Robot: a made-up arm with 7 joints.
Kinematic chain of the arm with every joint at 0, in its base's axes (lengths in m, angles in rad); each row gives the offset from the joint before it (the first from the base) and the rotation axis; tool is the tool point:
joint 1: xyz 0 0 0.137 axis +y
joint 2: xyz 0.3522 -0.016 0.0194 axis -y
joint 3: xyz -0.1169 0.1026 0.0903 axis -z
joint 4: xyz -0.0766 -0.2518 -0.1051 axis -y
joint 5: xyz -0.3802 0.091 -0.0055 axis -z
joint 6: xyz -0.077 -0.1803 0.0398 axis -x
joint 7: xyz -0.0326 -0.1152 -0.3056 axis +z
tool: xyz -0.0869 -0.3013 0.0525
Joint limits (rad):
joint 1: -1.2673..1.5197
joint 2: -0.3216..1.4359
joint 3: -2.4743..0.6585
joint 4: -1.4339..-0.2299
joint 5: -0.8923..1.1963
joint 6: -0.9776..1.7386
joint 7: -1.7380..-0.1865
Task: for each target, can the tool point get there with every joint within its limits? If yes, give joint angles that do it. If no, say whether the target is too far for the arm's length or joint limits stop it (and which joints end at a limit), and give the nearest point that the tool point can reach.
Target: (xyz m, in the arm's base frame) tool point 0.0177 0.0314 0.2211
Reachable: no: joint limits stop it (at a limit: joint 1, joint 4, joint 5, joint 6, joint 7) | nearest point 0.0094 -0.0072 0.4054 | short by 0.188 m
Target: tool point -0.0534 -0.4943 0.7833
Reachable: yes | joints 0.7427 -0.0262 -0.6715 -0.6010 1.0200 0.4906 -1.3247
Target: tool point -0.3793 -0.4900 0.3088
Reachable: yes | joints -0.1881 0.7582 -0.4504 -1.3226 -0.4218 -0.6198 -1.4268
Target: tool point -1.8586 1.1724 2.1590
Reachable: no: too far | nearest point -0.6738 0.4291 1.1357 | short by 1.733 m
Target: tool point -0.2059 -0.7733 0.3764
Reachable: yes | joints 1.1525 0.8334 -0.7740 -0.8044 0.4022 -0.3311 -0.7883
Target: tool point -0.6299 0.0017 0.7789
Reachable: yes | joints 1.0386 0.5419 0.3780 -0.5398 0.5430 0.4228 -0.6006
